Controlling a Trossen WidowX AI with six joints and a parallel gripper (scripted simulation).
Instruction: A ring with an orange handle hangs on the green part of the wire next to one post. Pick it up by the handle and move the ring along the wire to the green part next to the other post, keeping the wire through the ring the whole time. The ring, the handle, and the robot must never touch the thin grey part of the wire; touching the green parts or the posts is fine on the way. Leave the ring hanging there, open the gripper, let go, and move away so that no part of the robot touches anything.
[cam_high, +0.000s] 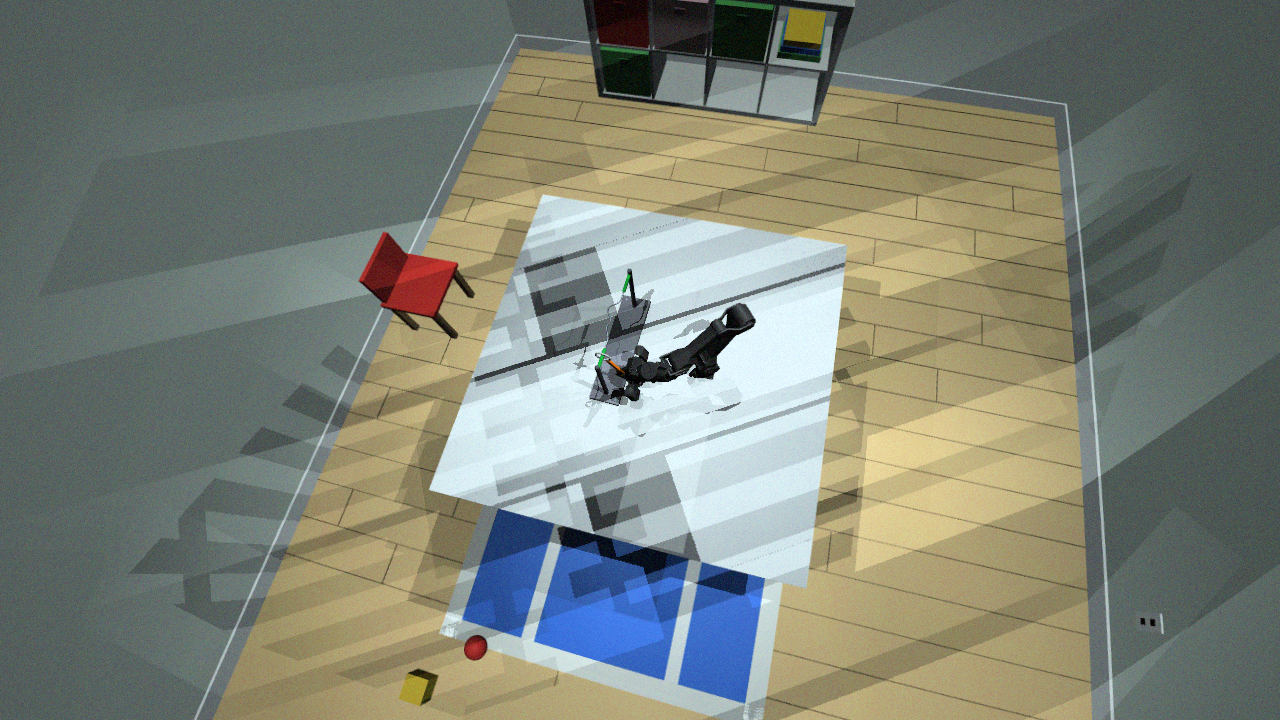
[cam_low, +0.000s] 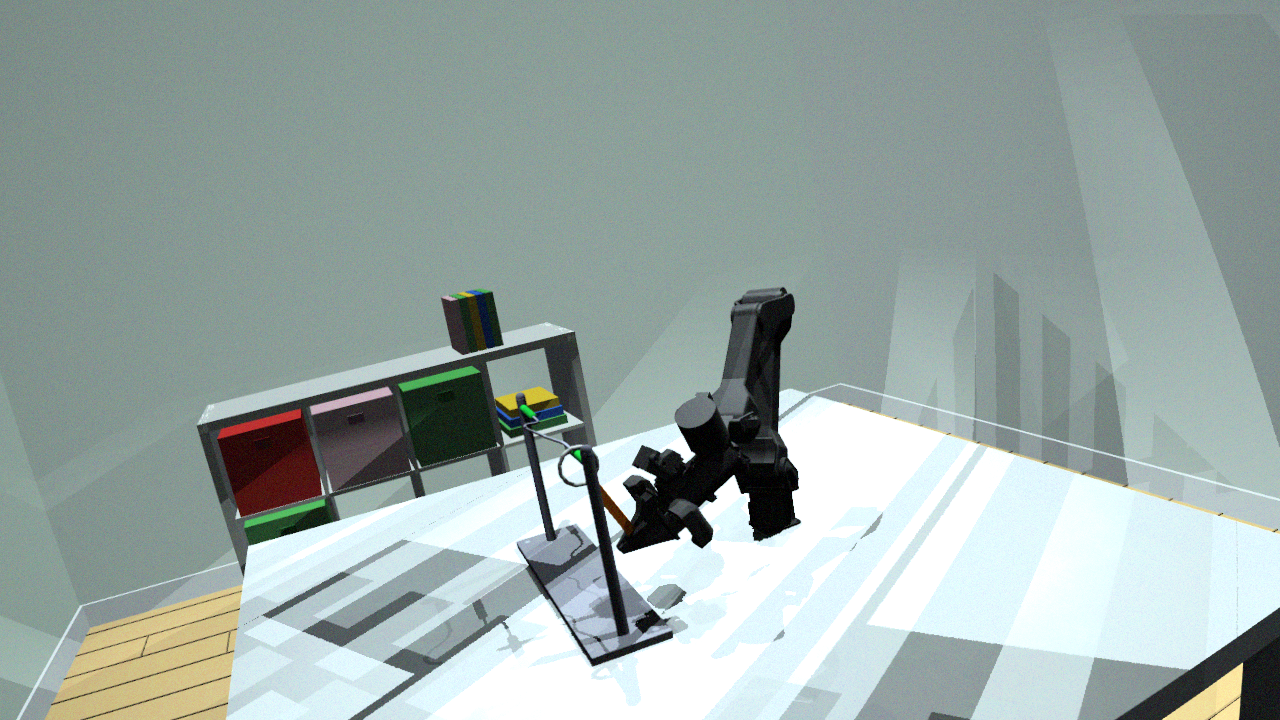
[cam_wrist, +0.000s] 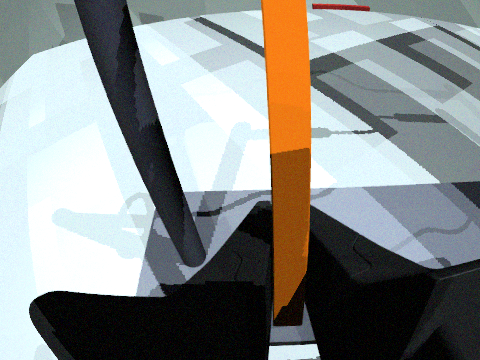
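The rig lies 30 mm ahead of my gripper tip, 130 mm to the right of it and 30 mm above it.
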